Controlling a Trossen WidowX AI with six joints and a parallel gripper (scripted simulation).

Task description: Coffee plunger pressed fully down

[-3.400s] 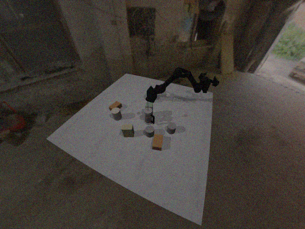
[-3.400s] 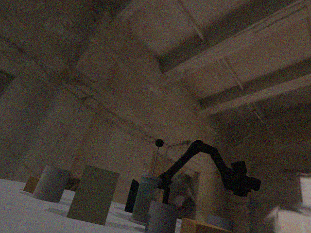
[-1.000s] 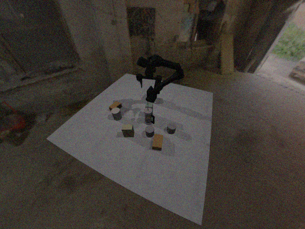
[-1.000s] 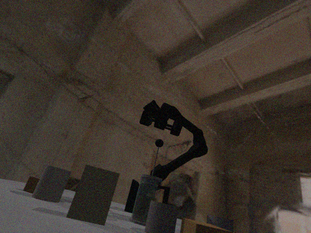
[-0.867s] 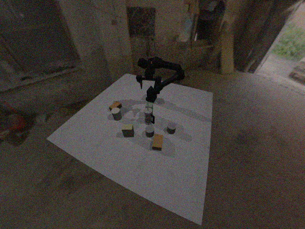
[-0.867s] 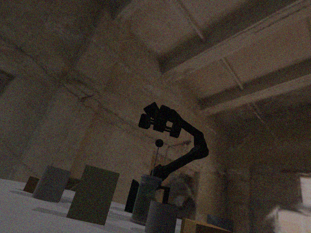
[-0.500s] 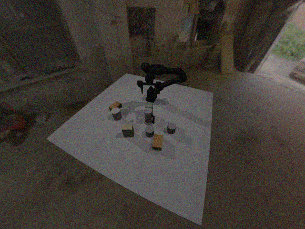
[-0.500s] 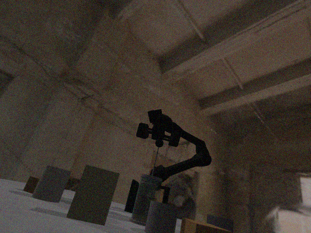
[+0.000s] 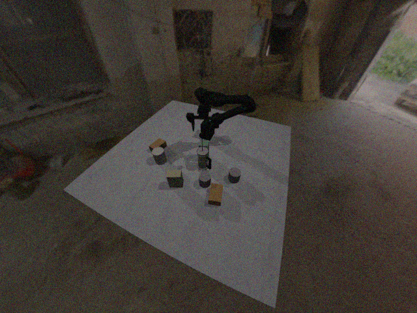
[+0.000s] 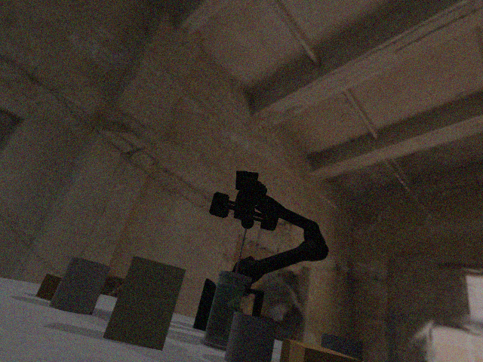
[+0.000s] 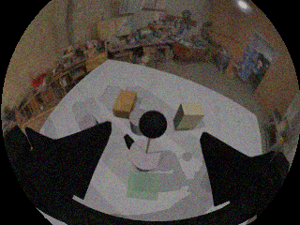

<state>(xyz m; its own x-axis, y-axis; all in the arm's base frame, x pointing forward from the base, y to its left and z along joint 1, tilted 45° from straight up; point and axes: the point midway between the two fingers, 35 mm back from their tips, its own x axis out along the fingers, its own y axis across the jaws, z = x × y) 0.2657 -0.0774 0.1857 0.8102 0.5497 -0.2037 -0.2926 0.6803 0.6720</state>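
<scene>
My gripper tip is 15 cm above the coffee press, 2 cm to the right of it and 2 cm short of it. Also, from my gripper tip: pale-topped block: 22 cm below, 21 cm ahead, 8 cm to the right.
</scene>
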